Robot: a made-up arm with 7 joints. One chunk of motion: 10 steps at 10 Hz.
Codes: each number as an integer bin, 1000 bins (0 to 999) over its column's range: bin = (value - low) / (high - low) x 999, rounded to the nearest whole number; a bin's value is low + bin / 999 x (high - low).
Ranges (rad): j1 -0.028..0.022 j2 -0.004..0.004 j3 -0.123..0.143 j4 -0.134..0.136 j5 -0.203..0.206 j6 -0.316..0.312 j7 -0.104..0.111
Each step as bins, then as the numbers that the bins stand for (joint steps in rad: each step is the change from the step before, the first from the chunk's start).
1 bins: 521 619 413 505 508 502 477
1 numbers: -0.00192 0.00096 -0.01303 0.00249 0.00498 -0.00043 -0.00134
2 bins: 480 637 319 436 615 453 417
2 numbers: -0.00398 0.00110 -0.03806 -0.01616 0.04879 -0.03123 -0.01426
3 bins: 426 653 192 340 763 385 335
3 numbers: -0.00668 0.00123 -0.07188 -0.04211 0.10938 -0.07398 -0.03190
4 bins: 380 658 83 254 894 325 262
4 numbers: -0.00898 0.00127 -0.10090 -0.06535 0.16301 -0.11170 -0.04761
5 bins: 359 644 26 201 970 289 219
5 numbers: -0.01003 0.00116 -0.11608 -0.07968 0.19413 -0.13433 -0.05687
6 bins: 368 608 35 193 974 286 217
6 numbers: -0.00958 0.00087 -0.11368 -0.08184 0.19576 -0.13621 -0.05730
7 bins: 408 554 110 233 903 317 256
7 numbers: -0.00758 0.00044 -0.09371 -0.07103 0.16670 -0.11672 -0.04890
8 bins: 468 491 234 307 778 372 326
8 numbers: -0.00458 -0.00007 -0.06069 -0.05103 0.11552 -0.08215 -0.03384
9 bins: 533 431 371 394 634 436 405
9 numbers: -0.00132 -0.00055 -0.02422 -0.02751 0.05657 -0.04192 -0.01684
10 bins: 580 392 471 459 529 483 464
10 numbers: 0.00103 -0.00086 0.00241 -0.00995 0.01358 -0.01237 -0.00414
